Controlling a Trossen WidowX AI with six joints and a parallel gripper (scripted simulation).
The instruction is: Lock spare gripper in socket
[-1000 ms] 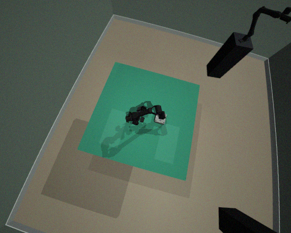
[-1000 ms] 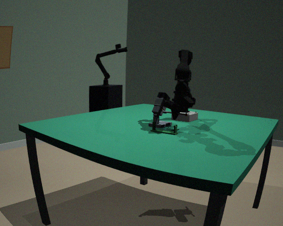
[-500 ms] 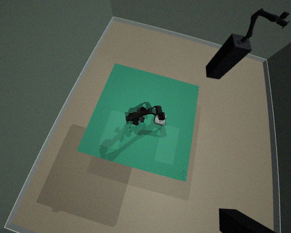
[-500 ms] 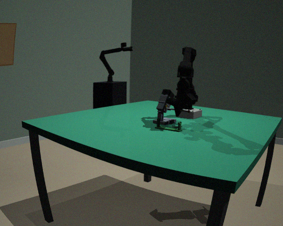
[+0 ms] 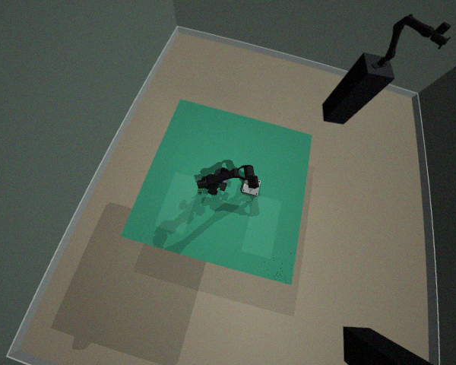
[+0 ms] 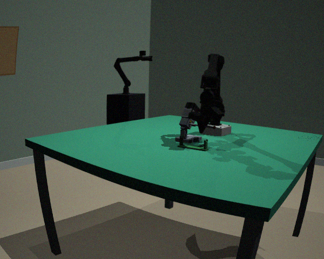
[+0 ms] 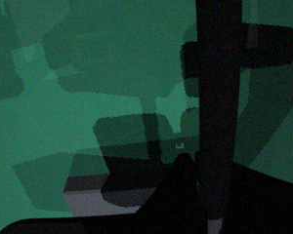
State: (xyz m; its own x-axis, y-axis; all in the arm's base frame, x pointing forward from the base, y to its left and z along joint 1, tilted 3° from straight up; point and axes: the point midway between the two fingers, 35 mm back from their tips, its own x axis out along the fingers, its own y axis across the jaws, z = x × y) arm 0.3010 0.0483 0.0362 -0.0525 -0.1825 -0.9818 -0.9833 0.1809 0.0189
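The mount lies 8 cm to the right of my gripper tip and 3 cm behind it. From my gripper tip the other things lie so: spare gripper 8 cm to the right, 7 cm above, 4 cm behind; then green cradle 10 cm ahead, 3 cm below, 1 cm to the left.
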